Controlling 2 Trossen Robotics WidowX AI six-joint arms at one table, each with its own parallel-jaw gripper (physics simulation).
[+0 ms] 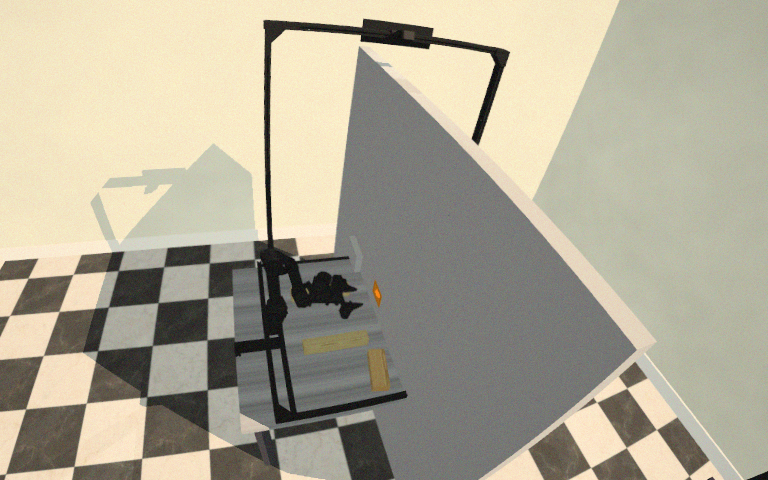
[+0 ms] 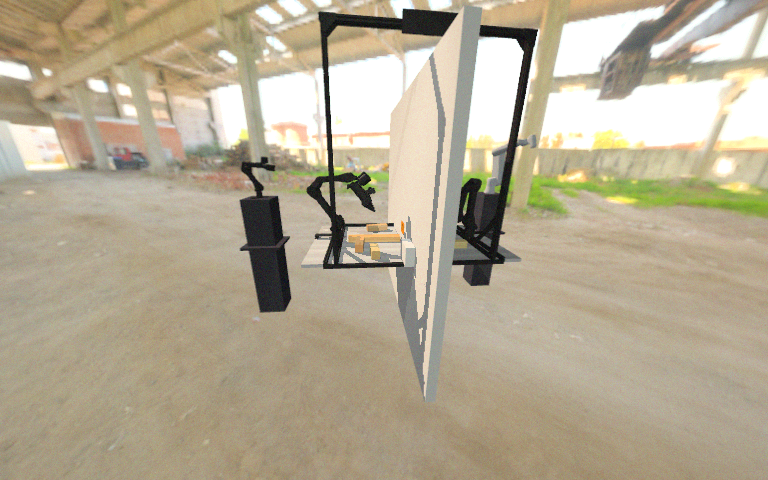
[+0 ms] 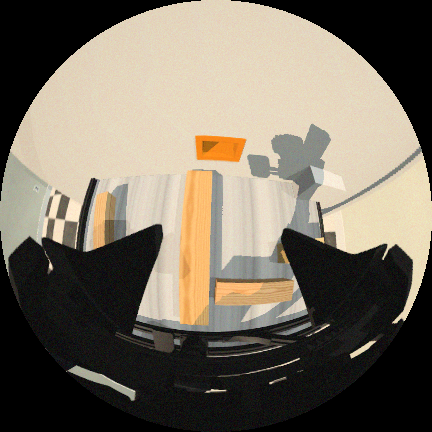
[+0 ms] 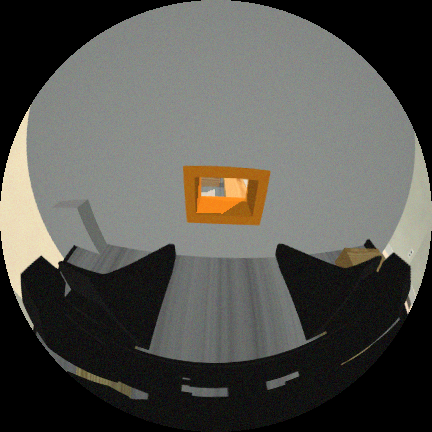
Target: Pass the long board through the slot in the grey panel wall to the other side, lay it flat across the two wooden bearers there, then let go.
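Where they show: left gripper, fingertip midpoint: (image 2: 374,210) (image 3: 224,232); right gripper, fingertip midpoint: (image 1: 359,297) (image 4: 227,250); left arm's base at its link origin: (image 3: 193,345); right arm's base at its link origin: (image 1: 272,328) (image 2: 468,236).
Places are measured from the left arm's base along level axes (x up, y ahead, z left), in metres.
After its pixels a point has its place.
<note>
The long board (image 2: 376,238) {x 0.006, y 0.262, z -0.033 m} (image 3: 196,250) {x 0.016, y 0.240, z -0.008 m} lies on the table, pointing at the grey panel wall (image 1: 453,254) {x 0.642, y 0.482, z 0.313 m} (image 2: 464,113) {x 0.631, y 0.465, z -0.760 m} (image 3: 200,75) {x 0.238, y 0.433, z -0.008 m} (image 4: 215,100) {x 0.189, y 0.482, z -0.058 m}, its far end below the orange-framed slot (image 1: 378,301) {x 0.059, y 0.480, z -0.021 m} (image 3: 220,138) {x 0.113, y 0.430, z -0.044 m} (image 4: 225,171) {x 0.113, y 0.485, z -0.045 m}. My left gripper (image 2: 372,210) {x 0.198, y 0.247, z -0.040 m} (image 3: 224,232) {x 0.198, y 0.247, z -0.040 m} is open and empty above the board. My right gripper (image 1: 358,297) {x 0.075, y 0.556, z -0.044 m} (image 4: 227,250) {x 0.075, y 0.556, z -0.044 m} is open and empty on the other side, facing the slot. There a yellow bar (image 1: 335,342) {x 0.024, y 0.691, z 0.120 m}, apparently a bearer, lies on the table; parts of another yellow bar (image 1: 291,294) {x 0.004, y 0.820, z -0.158 m} show under the right arm.
A wooden block (image 1: 378,369) {x 0.019, y 0.561, z 0.263 m} (image 4: 356,257) {x 0.019, y 0.542, z 0.201 m} lies near the wall on the right gripper's side. On the board's side, a block (image 3: 254,291) {x 0.031, y 0.157, z -0.121 m} lies crosswise beside it, another (image 3: 103,215) {x 0.025, y 0.299, z 0.232 m} stands apart at left. A pale bracket (image 1: 356,253) {x 0.082, y 0.507, z -0.291 m} (image 2: 408,253) {x 0.051, y 0.397, z -0.415 m} adjoins the wall.
</note>
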